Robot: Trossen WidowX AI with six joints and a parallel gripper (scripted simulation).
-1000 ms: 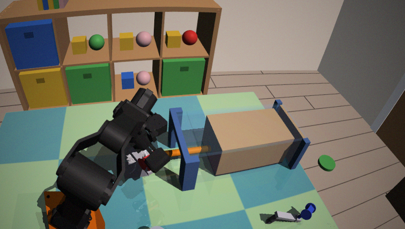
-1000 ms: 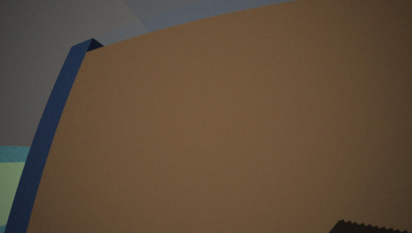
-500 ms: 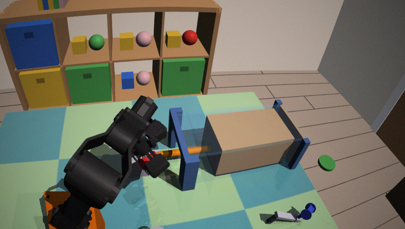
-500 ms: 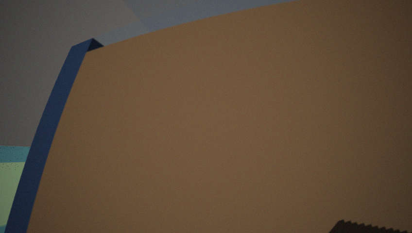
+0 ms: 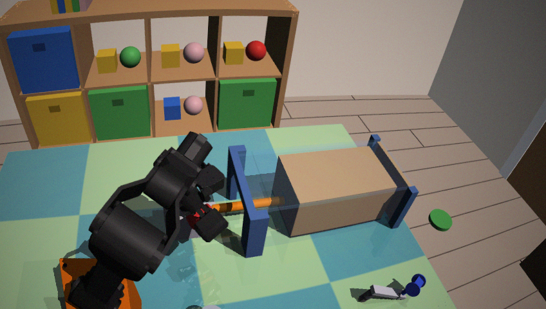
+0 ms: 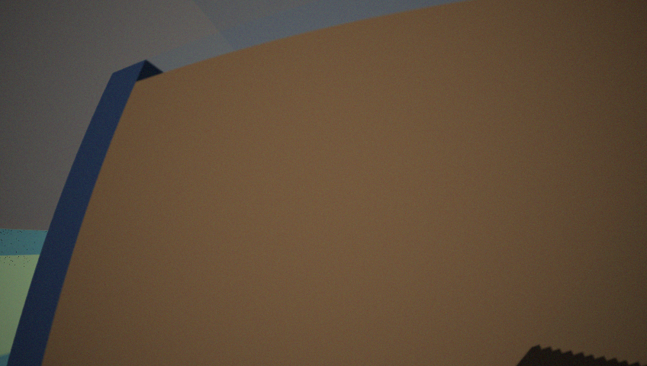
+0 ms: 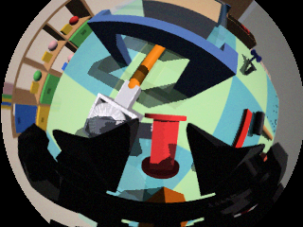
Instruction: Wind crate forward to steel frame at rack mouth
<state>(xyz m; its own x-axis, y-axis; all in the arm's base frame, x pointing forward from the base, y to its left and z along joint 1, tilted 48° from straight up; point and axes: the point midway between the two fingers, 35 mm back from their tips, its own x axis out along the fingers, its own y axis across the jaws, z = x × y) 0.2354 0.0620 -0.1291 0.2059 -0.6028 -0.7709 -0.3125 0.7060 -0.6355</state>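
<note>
The red knob is 20 mm behind my gripper tip and 10 mm to the right of it. Also, from my gripper tip: blue frame (110 mm ahead, 70 mm to the left, 30 mm below); then crank handle (30 mm to the left, 30 mm below, 30 mm behind); then grey winch (100 mm below, 80 mm to the left, 60 mm behind).
</note>
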